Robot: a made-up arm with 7 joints. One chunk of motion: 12 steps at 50 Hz.
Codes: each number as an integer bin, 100 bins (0 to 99) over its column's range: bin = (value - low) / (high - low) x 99, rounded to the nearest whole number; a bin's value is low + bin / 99 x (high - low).
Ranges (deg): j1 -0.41..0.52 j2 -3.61..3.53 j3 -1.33..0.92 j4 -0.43..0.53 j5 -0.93..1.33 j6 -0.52..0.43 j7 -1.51..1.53
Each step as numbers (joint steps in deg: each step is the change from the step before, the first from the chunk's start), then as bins.
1 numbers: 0.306 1.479 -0.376 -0.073 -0.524 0.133 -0.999
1 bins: 76 71 42 37 18 68 17
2 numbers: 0.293 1.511 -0.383 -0.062 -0.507 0.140 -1.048
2 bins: 75 71 42 38 19 69 15
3 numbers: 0.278 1.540 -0.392 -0.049 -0.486 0.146 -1.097
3 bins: 73 71 41 39 19 69 13
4 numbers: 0.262 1.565 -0.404 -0.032 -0.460 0.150 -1.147
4 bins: 72 72 41 41 21 70 12
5 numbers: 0.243 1.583 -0.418 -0.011 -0.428 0.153 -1.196
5 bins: 70 72 40 43 22 70 10
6 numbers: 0.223 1.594 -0.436 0.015 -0.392 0.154 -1.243
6 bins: 67 72 39 46 24 70 9
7 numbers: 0.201 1.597 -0.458 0.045 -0.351 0.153 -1.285
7 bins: 65 72 38 49 25 70 7
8 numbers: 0.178 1.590 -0.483 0.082 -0.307 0.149 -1.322
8 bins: 63 72 37 53 27 70 6
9 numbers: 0.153 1.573 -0.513 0.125 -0.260 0.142 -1.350
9 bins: 60 72 36 57 29 69 5
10 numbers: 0.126 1.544 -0.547 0.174 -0.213 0.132 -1.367
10 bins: 57 71 34 62 31 68 5
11 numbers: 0.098 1.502 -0.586 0.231 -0.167 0.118 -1.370
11 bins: 54 71 33 68 33 66 5
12 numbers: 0.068 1.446 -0.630 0.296 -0.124 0.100 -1.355
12 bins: 51 70 31 75 35 65 5
